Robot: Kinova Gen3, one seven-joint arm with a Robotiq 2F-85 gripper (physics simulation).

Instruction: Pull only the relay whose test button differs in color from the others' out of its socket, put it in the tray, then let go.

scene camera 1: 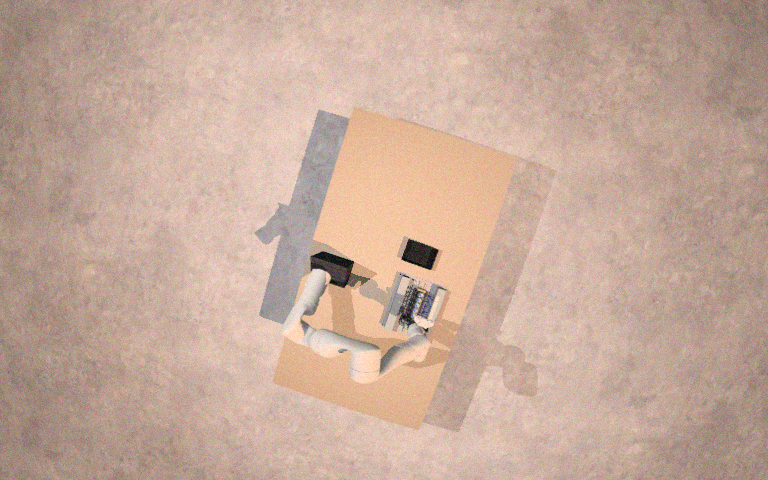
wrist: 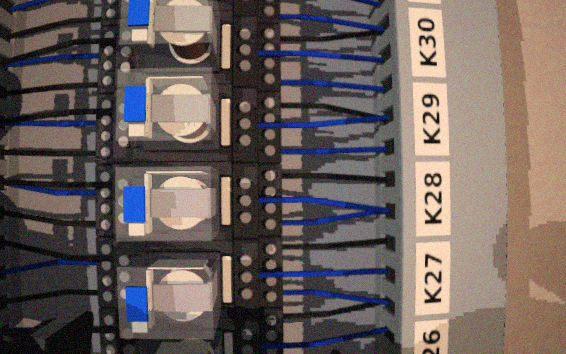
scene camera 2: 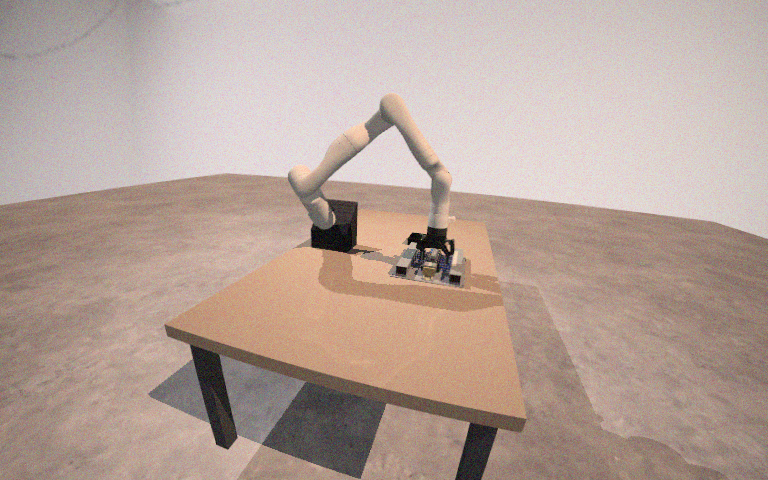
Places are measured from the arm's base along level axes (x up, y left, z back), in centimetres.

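Where they show: gripper, between the fingertips: (scene camera 1: 413, 319) (scene camera 2: 433, 262); arm's base, origin of its link: (scene camera 1: 322, 274) (scene camera 2: 325, 220).
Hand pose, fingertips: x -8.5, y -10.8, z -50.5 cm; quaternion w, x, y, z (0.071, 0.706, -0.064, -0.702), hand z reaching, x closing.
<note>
Each offset is from my fingertips to the top centre of the thing. "*": to the spot under its first point. Level surfaces: height alone.
In the wrist view, clear-covered relays with blue test buttons sit in black sockets: one by label K30 @[* dx +2.9, dy +11.0, dz +0.1 cm] (wrist: 182, 17), one by K29 @[dx +3.1, dy +8.5, dz +0.7 cm] (wrist: 182, 107), one by K28 @[dx +3.1, dy +5.6, dz +0.8 cm] (wrist: 182, 202) and one by K27 @[dx +3.1, dy +2.8, dz +0.8 cm] (wrist: 182, 300). A further relay @[* dx +1.5, dy +1.0, dz +0.6 cm] (wrist: 185, 347) shows a strip of its cover at the bottom edge; its button is out of view. No differing button color is visible. My gripper (scene camera 2: 434, 254) is open and empty, low over the relay panel (scene camera 1: 393, 304) (scene camera 2: 403, 266); the arm hides it in scene camera 1. The black tray @[* dx -3.6, dy +33.4, dz +6.3 cm] (scene camera 1: 420, 254) lies beyond the panel.
Blue and black wires run from the sockets into a grey slotted duct @[dx +0.4, dy +4.8, dz -9.1 cm] (wrist: 470, 200) bearing the labels. A black box (scene camera 1: 334, 268) (scene camera 2: 343, 234) stands by the arm's base at the left of the table @[dx -3.9 cm] (scene camera 1: 419, 181) (scene camera 2: 351, 333).
</note>
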